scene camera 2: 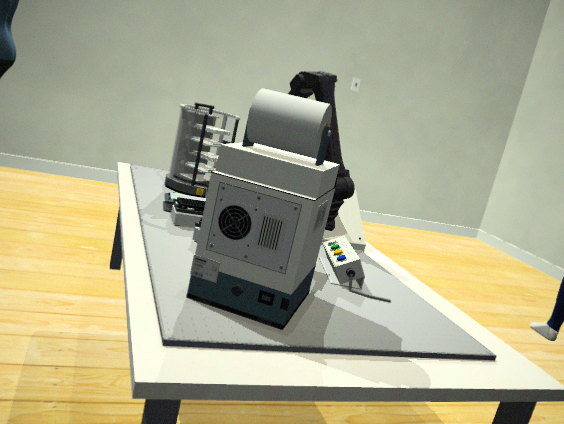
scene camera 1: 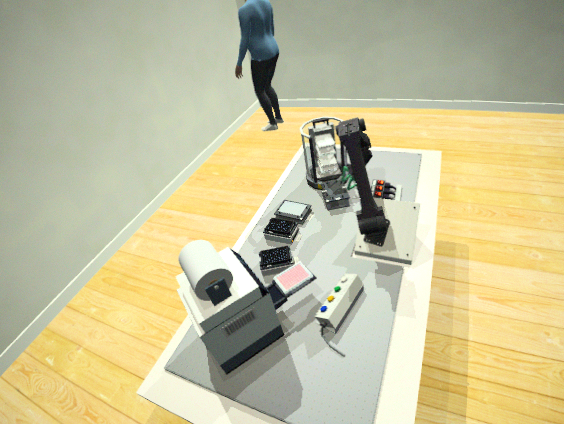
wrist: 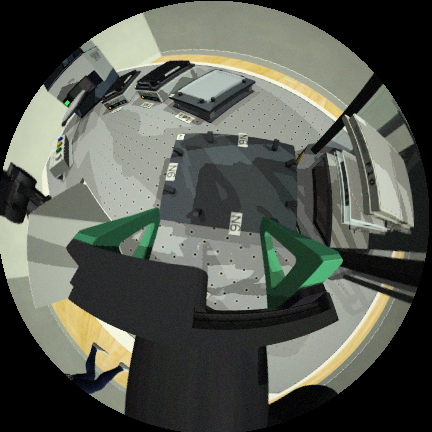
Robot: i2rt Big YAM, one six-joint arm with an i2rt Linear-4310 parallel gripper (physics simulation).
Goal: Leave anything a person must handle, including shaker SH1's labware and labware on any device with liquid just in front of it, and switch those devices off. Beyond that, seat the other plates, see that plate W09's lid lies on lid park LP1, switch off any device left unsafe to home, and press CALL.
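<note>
A plate hotel is in sight, and so are a button box and a clear lid. As for my gripper, it is open and holds nothing.
</note>
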